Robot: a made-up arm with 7 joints.
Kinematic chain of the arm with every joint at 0, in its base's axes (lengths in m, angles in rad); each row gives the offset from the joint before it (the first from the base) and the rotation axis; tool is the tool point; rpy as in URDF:
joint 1: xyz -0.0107 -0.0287 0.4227 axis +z
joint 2: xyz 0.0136 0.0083 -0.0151 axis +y
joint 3: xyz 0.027 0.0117 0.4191 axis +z
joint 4: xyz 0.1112 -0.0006 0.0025 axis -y
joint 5: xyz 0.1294 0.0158 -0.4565 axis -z
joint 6: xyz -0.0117 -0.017 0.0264 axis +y
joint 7: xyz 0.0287 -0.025 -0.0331 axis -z
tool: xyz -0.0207 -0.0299 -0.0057 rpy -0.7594 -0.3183 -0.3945
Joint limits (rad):
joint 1: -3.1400..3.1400
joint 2: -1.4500..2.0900
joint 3: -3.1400..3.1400
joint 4: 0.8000..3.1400
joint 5: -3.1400..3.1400
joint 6: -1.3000..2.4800
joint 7: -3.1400..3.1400
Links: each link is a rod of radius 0.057 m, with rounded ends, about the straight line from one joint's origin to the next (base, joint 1, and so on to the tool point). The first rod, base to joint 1, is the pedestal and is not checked.
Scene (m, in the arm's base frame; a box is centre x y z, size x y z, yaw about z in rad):
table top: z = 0
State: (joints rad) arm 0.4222 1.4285 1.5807 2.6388 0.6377 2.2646 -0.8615
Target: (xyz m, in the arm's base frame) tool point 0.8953 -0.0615 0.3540
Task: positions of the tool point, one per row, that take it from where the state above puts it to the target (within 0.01 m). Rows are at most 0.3 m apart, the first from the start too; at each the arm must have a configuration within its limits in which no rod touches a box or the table.
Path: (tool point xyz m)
1: 0.7702 0.4098 0.4464
2: 0.8669 0.1842 0.4002
3: 0.8953 -0.0615 0.3540

